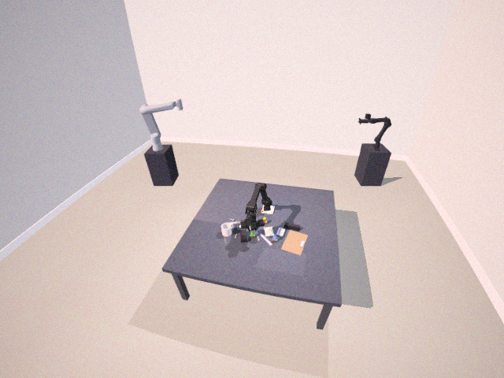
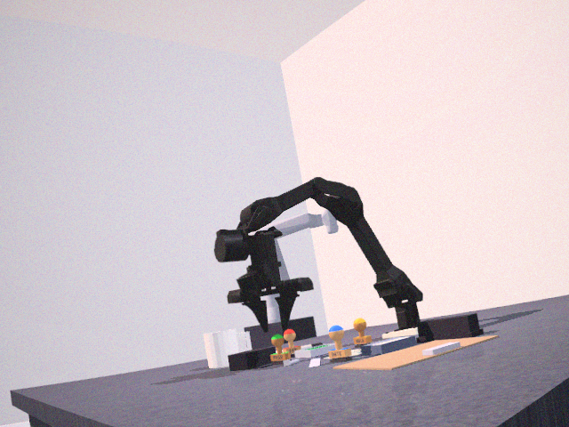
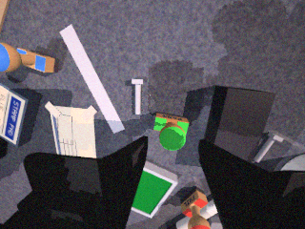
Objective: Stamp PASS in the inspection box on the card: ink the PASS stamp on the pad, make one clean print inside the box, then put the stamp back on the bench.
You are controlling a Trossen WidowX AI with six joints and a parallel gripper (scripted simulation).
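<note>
Right now the green-knobbed PASS stamp is 50 mm below my gripper tip. Also, from my gripper tip: black box 80 mm to the right, 50 mm below; then green ink pad 130 mm behind, 70 mm below; then red-knobbed stamp 130 mm behind, 70 mm to the right, 50 mm below.
</note>
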